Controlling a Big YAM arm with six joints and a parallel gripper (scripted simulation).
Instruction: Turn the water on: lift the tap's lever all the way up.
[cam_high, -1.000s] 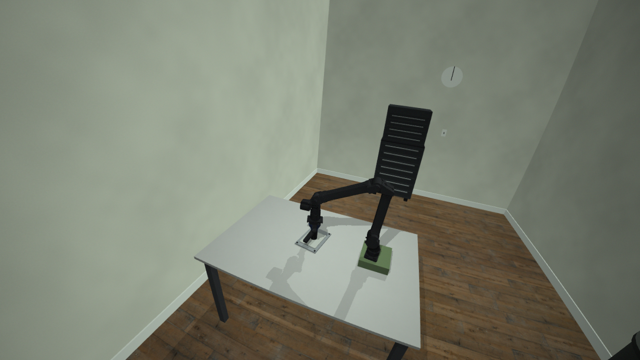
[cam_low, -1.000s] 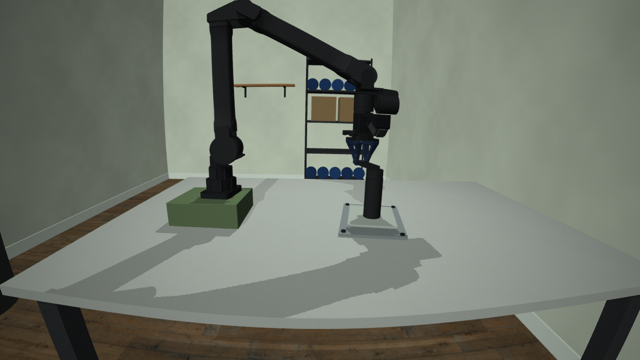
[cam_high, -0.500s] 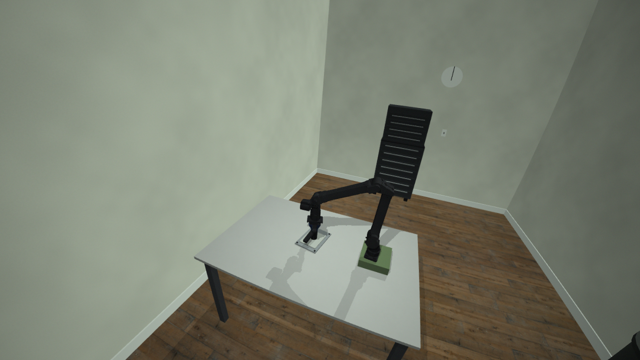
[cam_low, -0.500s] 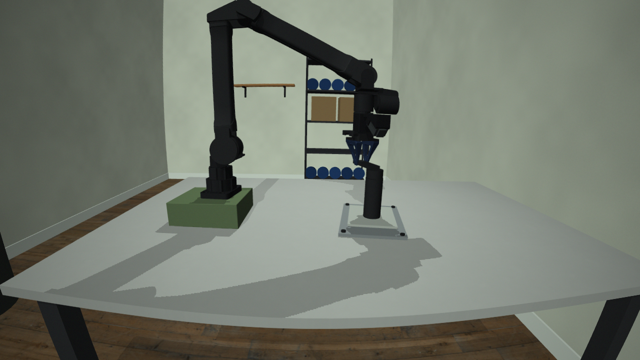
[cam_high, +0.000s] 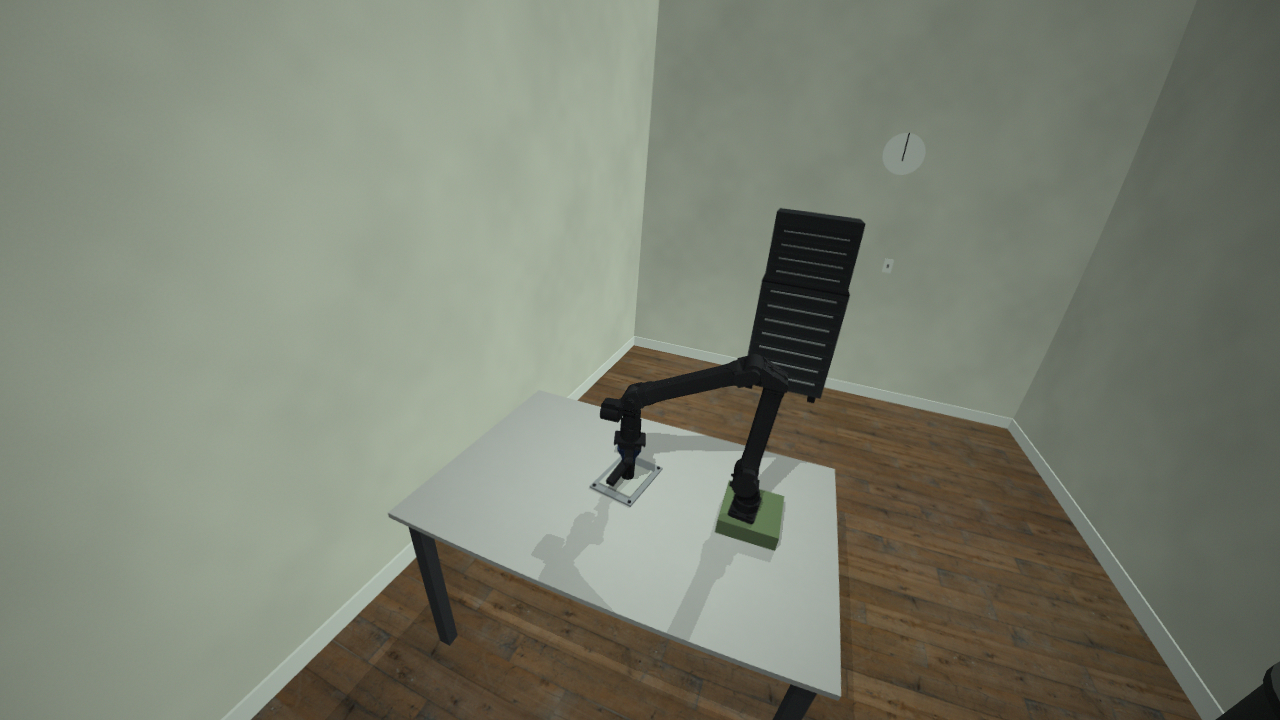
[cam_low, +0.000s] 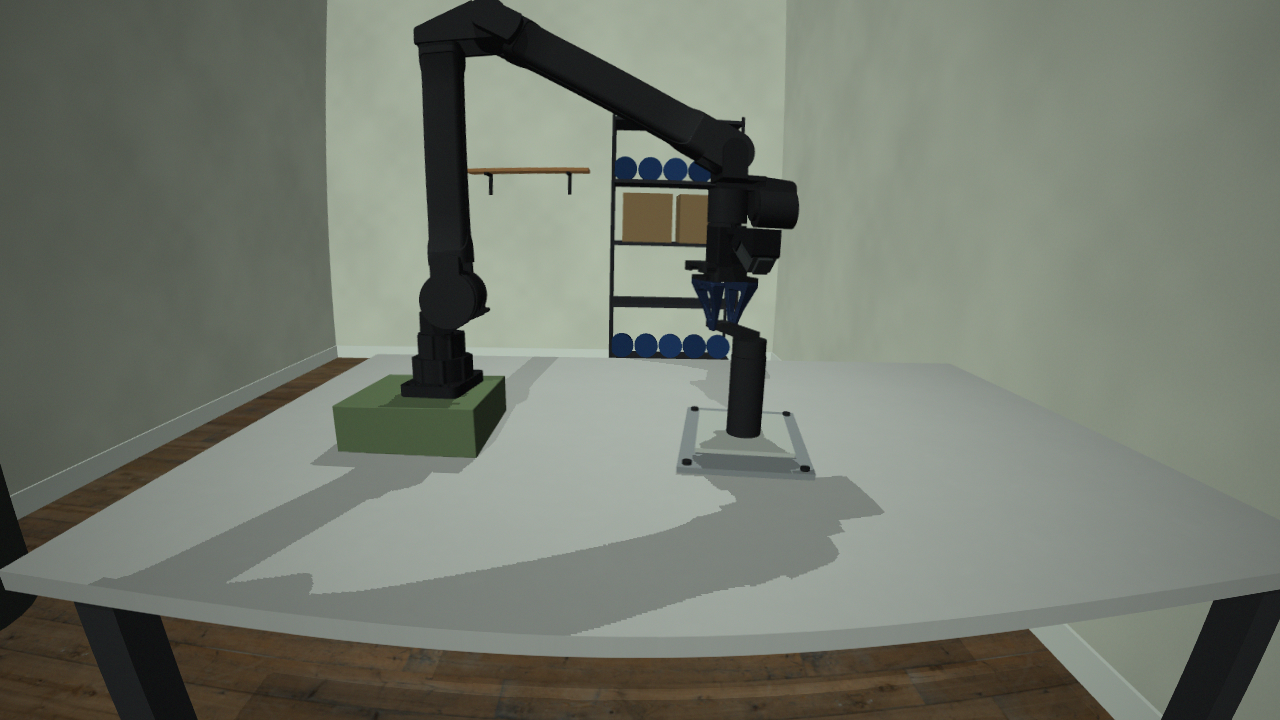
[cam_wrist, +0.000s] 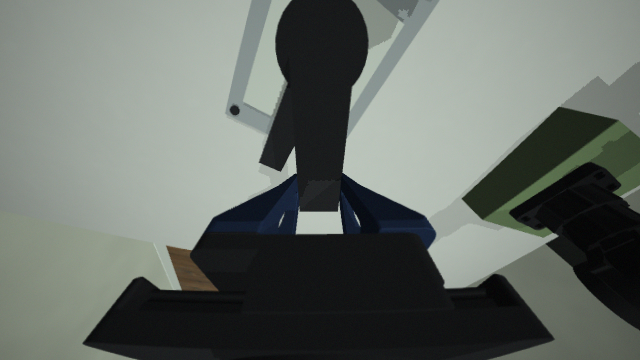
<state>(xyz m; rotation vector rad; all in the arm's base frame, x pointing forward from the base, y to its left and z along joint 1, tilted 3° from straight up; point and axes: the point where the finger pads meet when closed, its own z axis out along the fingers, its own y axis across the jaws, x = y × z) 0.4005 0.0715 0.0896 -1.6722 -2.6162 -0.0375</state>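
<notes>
Right now the black lever is 30 mm to the right of my hand and 10 mm ahead of it. From my hand the other things lie so: tap 60 mm below, 50 mm to the right, 20 mm ahead.
</notes>
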